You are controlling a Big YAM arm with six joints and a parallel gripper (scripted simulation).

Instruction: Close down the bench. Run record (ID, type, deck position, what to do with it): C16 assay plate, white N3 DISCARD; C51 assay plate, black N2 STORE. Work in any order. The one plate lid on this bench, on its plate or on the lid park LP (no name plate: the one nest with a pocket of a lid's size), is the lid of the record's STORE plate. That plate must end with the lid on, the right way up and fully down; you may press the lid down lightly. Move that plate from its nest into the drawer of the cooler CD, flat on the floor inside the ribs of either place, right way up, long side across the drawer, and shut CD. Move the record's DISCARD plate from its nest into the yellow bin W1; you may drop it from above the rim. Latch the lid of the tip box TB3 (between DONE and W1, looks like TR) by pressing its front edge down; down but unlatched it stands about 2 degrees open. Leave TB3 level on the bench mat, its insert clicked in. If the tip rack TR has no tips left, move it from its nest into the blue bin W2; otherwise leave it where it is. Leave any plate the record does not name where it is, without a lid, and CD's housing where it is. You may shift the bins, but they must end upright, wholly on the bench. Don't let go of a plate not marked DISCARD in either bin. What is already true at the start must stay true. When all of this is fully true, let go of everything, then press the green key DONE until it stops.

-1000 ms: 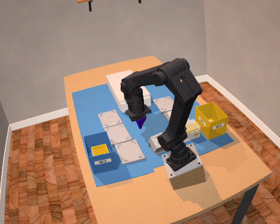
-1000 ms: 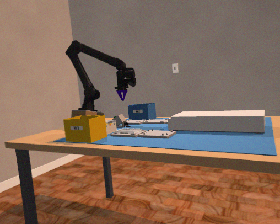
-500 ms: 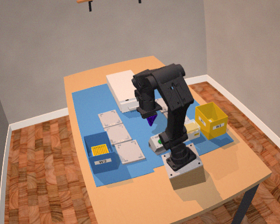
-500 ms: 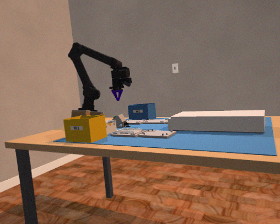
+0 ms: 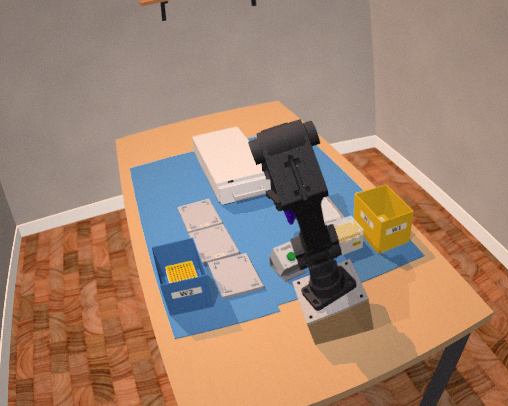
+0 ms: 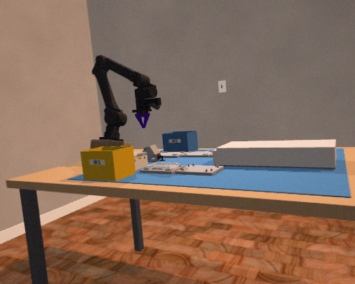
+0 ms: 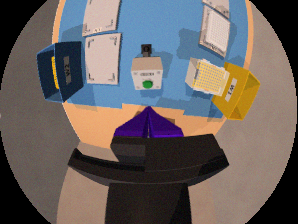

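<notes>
Now: hand 12 cm above the green key DONE. Round my hand: tip box TB3: 19 cm to the right, 14 cm below, 4 cm ahead; then tip box lid: 19 cm to the right, 13 cm below, 3 cm ahead; then lid park LP: 18 cm below, 15 cm to the left, 7 cm ahead.
</notes>
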